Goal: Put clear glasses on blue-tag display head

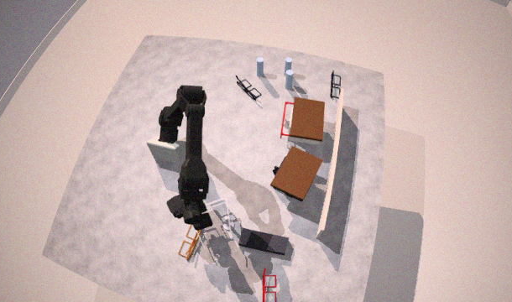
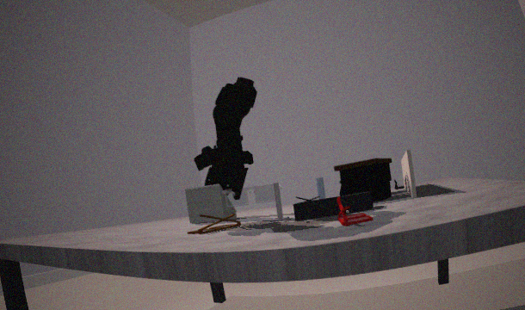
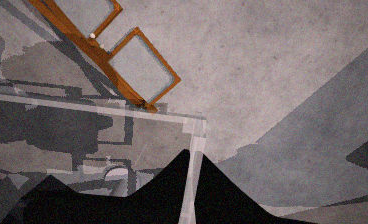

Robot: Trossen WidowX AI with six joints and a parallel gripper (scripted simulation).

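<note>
Now: gripper tip 100 mm short of the post, 40 mm above it and 20 mm to the left of it. Also, from my gripper tip: pale panel 440 mm ahead, 280 mm to the left, 10 mm below; black box 230 mm ahead, 60 mm to the right, 40 mm below.
</note>
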